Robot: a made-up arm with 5 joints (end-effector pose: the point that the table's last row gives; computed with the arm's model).
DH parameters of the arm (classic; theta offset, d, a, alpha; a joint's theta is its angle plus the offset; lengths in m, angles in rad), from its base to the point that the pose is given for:
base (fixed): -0.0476 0 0.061 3.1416
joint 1: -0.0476 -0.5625 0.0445 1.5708
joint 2: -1.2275 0 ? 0
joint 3: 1.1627 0 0.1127 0
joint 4: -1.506 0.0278 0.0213 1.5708
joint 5: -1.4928 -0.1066 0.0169 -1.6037
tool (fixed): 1.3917 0.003 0 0
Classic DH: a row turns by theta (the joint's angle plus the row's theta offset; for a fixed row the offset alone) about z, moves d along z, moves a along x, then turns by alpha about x.
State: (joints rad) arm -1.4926 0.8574 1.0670 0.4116 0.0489
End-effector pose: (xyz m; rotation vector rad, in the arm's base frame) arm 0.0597 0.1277 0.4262 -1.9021 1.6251 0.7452
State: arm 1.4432 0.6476 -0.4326 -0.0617 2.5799
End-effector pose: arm 0.1582 -0.4141 0.6570 -2.1414 1.6449 -0.3696
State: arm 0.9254 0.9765 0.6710 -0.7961 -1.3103
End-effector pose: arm 0.2554 -0.2290 0.4197 1.4970 0.3180 -1.4048
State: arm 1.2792 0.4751 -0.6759 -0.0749 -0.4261
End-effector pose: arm 0.1823 -0.3695 0.7653 0.1828 -0.4182 -1.3817
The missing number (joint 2, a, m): 0.1851
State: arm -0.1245 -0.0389 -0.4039 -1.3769 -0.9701
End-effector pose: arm 0.2203 0.0320 0.8948 0.8492 -1.5361 0.7715
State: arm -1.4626 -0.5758 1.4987 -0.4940 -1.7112
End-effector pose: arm 0.0540 0.1732 0.6168 0.8564 1.4480 0.6534
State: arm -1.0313 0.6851 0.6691 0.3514 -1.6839
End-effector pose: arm 0.1543 0.2025 0.4435 0.2169 1.6281 -0.6894
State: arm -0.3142 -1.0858 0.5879 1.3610 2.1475
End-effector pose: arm 0.1521 0.0693 0.6993 -2.1587 -0.0375 0.9934
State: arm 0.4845 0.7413 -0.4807 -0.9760 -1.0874
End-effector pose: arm 0.4168 -0.1718 0.7035 0.8470 -0.7575 -0.2150
